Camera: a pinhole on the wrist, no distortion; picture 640 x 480 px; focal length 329.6 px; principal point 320.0 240.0 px. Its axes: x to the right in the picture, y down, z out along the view. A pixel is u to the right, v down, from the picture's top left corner.
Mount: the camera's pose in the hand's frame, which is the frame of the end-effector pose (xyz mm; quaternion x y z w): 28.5 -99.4 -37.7 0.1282 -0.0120 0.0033 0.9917
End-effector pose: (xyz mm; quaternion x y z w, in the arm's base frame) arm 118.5 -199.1 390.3 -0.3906 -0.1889 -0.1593 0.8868
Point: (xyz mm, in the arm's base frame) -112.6 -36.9 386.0
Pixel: outside the picture
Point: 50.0 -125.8 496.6
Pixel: 225 436
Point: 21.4 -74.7 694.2
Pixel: 337 273
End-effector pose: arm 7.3 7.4 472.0 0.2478 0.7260 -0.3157 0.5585
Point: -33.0 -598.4 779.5
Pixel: 113 56
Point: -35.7 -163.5 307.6
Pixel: 617 289
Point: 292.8 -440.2 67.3
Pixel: 492 369
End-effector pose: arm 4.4 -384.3 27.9 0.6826 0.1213 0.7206 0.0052
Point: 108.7 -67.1 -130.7
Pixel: 138 15
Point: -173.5 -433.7 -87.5
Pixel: behind the camera
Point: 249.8 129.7 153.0
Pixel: 451 65
